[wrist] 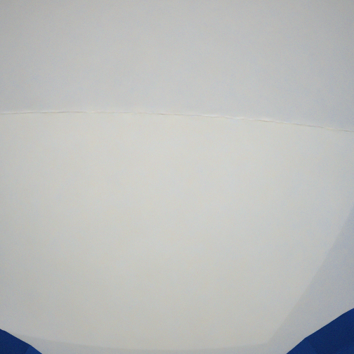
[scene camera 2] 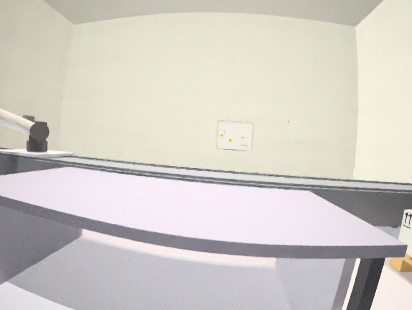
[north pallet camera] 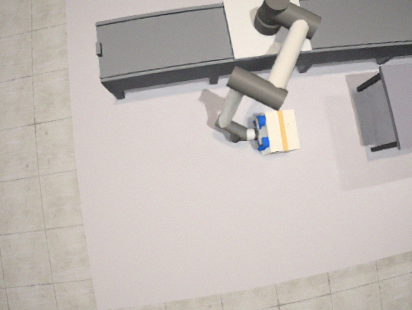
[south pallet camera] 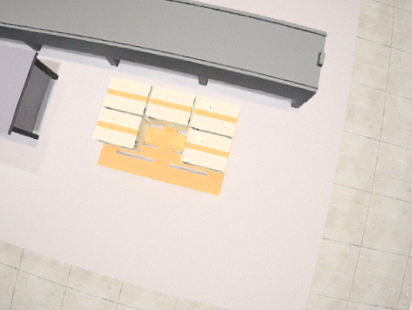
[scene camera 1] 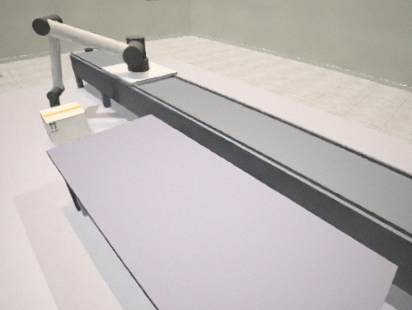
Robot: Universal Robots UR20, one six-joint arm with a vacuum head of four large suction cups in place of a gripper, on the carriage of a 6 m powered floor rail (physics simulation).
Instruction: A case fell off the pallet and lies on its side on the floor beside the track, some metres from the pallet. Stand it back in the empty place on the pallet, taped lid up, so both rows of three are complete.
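Where they show: arm's base, link origin: (scene camera 2: 37, 151) (north pallet camera: 267, 23) (scene camera 1: 138, 69).
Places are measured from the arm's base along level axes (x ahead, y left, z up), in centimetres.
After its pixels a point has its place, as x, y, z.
Observation:
The loose case (scene camera 1: 67, 125) @(95.3, 14.4, -34.7) (north pallet camera: 290, 131) @(95.7, 8.3, -25.2) (wrist: 175, 225) is upright beside the track, its orange-taped lid up and arrow marks showing on one side. It is at or very close to the floor; a gap beneath it cannot be made out. My vacuum gripper (north pallet camera: 261, 133) @(91.6, -11.6, -37.8) faces sideways with its blue cups against the case's side wall, holding it. In scene camera 1 the cups are hidden behind the case. In the south pallet camera the pallet (south pallet camera: 150, 169) @(126.9, 408.9, -42.6) bears a full row of three cases near the track and two outer cases in the other row, with an empty middle place between them.
A long grey table (scene camera 1: 200, 210) @(89.3, 204.2, -4.0) (scene camera 2: 190, 210) @(108.0, 213.5, -4.0) (north pallet camera: 400, 107) @(91.9, 111.7, -3.9) (south pallet camera: 12, 90) @(90.7, 272.1, -4.0) stands beside the track, between the loose case and the pallet. The raised rail track (scene camera 1: 280, 127) (north pallet camera: 165, 42) (south pallet camera: 200, 45) runs behind both. The arm's white carriage plate (north pallet camera: 245, 40) @(14.2, -22.9, 0.0) is near the loose case.

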